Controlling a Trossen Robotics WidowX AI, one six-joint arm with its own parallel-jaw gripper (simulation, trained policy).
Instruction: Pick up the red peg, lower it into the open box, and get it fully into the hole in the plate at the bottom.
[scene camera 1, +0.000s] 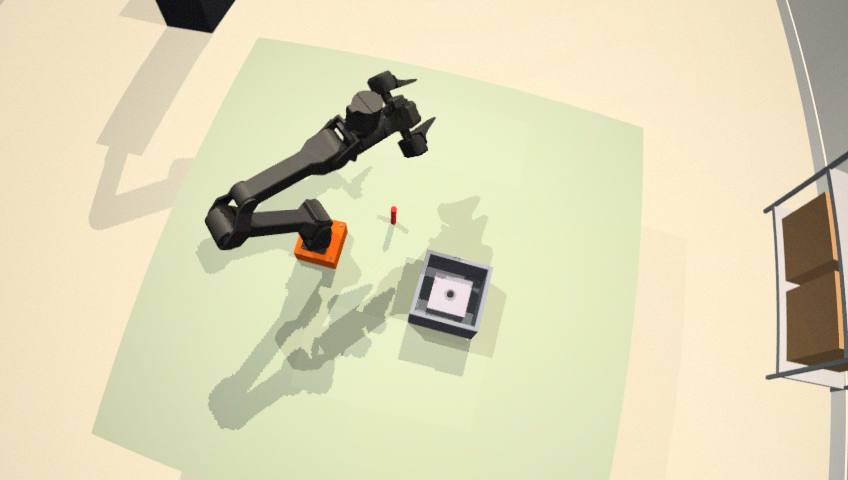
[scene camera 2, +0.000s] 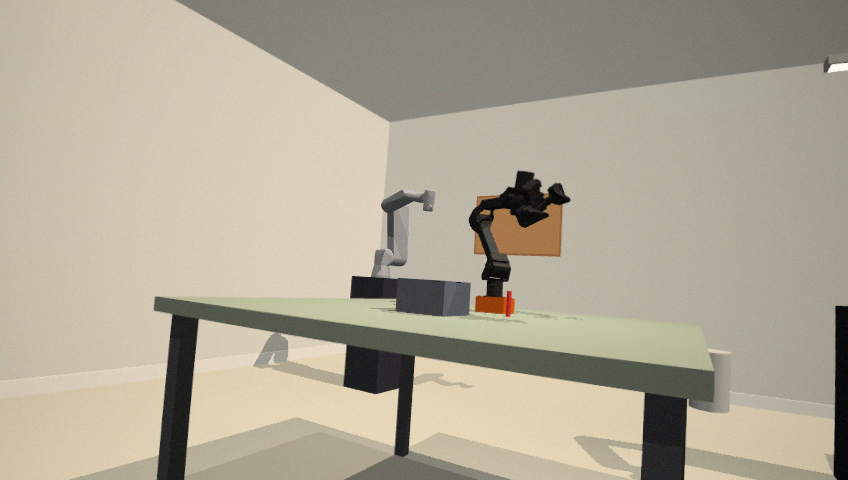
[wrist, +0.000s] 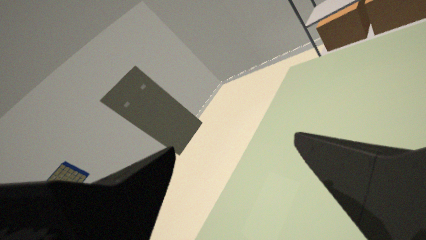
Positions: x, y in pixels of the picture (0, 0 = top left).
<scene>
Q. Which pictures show my gripper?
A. Scene camera 1, scene camera 2 and the wrist view: all of them.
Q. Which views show the plate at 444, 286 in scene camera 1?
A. Scene camera 1 only.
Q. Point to my gripper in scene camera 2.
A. At 559, 207
</scene>
